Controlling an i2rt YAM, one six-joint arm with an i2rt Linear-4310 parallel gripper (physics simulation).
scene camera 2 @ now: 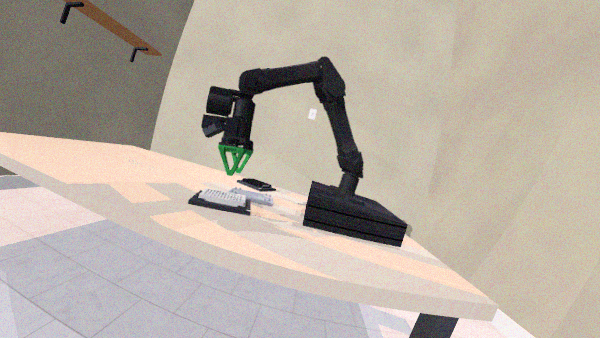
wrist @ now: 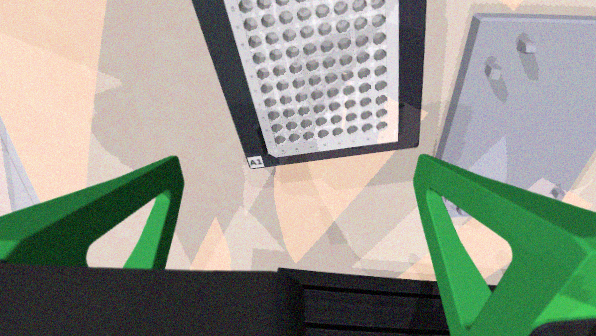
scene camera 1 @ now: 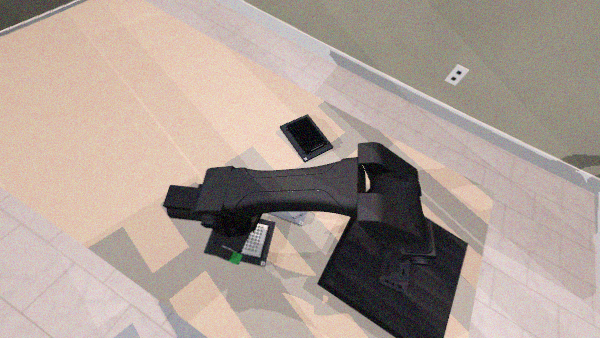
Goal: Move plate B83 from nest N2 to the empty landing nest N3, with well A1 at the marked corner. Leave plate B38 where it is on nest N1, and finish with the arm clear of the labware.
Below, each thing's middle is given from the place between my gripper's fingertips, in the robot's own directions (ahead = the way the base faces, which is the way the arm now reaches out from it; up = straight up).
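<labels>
I am looking at the white multi-well plate (wrist: 318, 82), which is 80 mm below my hand. The plate is also 20 mm ahead of my hand and 10 mm to the right of it.
</labels>
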